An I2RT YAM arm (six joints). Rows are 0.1 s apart.
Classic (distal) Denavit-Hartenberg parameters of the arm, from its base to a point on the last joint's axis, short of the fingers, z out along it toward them. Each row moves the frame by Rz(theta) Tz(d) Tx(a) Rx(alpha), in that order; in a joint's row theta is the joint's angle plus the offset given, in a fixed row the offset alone. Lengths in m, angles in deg.
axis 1: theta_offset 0, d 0.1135, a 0.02, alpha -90
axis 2: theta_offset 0, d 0, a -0.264, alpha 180
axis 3: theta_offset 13.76, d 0, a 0.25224, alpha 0
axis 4: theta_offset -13.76, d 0, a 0.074, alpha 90
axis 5: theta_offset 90, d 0, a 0, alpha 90
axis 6: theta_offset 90, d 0.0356, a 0, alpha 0
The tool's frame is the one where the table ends.
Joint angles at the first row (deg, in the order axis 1, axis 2, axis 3, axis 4, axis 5, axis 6):
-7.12 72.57 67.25 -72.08 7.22 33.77
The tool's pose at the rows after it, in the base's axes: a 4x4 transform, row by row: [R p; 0 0 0 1], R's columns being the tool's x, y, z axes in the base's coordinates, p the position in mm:
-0.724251, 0.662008, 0.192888, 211.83; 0.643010, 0.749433, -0.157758, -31.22; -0.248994, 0.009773, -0.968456, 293.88; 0, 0, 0, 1
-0.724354, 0.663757, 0.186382, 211.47; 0.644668, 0.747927, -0.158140, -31.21; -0.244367, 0.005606, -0.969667, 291.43; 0, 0, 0, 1
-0.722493, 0.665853, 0.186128, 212.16; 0.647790, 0.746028, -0.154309, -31.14; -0.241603, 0.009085, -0.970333, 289.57; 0, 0, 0, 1
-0.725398, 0.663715, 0.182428, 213.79; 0.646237, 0.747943, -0.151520, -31.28; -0.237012, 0.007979, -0.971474, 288.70; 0, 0, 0, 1
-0.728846, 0.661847, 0.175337, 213.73; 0.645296, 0.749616, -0.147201, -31.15; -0.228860, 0.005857, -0.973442, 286.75; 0, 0, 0, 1
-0.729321, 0.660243, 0.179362, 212.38; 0.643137, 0.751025, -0.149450, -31.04; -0.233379, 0.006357, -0.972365, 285.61; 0, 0, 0, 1
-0.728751, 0.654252, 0.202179, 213.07; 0.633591, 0.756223, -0.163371, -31.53; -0.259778, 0.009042, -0.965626, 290.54; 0, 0, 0, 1
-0.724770, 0.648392, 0.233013, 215.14; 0.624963, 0.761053, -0.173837, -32.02; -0.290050, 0.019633, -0.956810, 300.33; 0, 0, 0, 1
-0.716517, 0.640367, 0.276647, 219.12; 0.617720, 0.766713, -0.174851, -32.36; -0.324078, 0.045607, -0.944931, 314.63; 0, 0, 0, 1
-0.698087, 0.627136, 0.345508, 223.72; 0.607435, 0.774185, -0.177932, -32.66; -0.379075, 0.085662, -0.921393, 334.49; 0, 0, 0, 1
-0.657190, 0.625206, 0.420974, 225.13; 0.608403, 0.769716, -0.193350, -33.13; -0.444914, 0.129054, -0.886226, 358.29; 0, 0, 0, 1
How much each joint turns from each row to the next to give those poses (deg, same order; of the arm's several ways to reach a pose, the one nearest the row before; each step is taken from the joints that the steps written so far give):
0.00 0.03 -0.38 0.10 0.40 -0.19
0.00 0.00 -0.52 0.15 0.07 0.13
0.01 0.12 -0.34 0.40 -0.22 0.21
-0.01 0.44 0.12 0.07 -0.13 -0.15
0.00 0.12 -0.31 -0.01 -0.20 -0.11
0.00 -0.43 -0.59 0.41 0.10 -0.14
0.00 -0.32 0.77 0.38 0.64 -0.60
0.00 -0.03 2.01 -0.14 0.38 -0.52
0.00 0.36 3.24 -0.27 -0.26 -0.44
0.02 0.29 4.23 0.26 -0.31 -0.55
-0.02 -0.08 4.74 0.08 0.34 0.42

